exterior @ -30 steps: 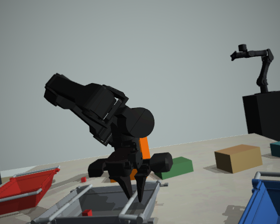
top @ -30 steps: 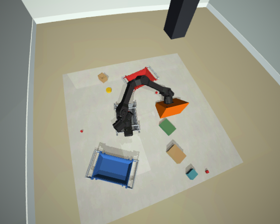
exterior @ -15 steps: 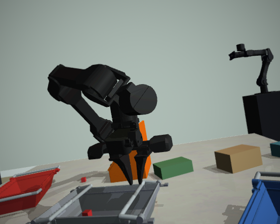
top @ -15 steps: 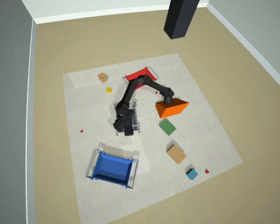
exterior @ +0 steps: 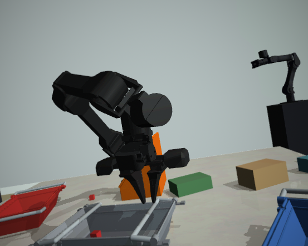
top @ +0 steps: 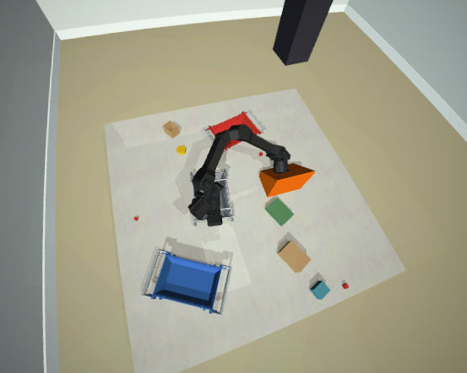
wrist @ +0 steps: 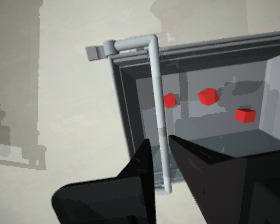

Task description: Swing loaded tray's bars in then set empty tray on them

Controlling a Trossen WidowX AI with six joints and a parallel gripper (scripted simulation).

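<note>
My gripper tip is 290 mm past the red tray, 420 mm to the left of it and 40 mm above it. From my gripper tip the other things lie so: tan block: 280 mm behind, 330 mm to the left, 60 mm below; then green block: 320 mm behind, 110 mm to the left, 70 mm below; then yellow disc: 30 mm ahead, 420 mm to the right, 80 mm below.
</note>
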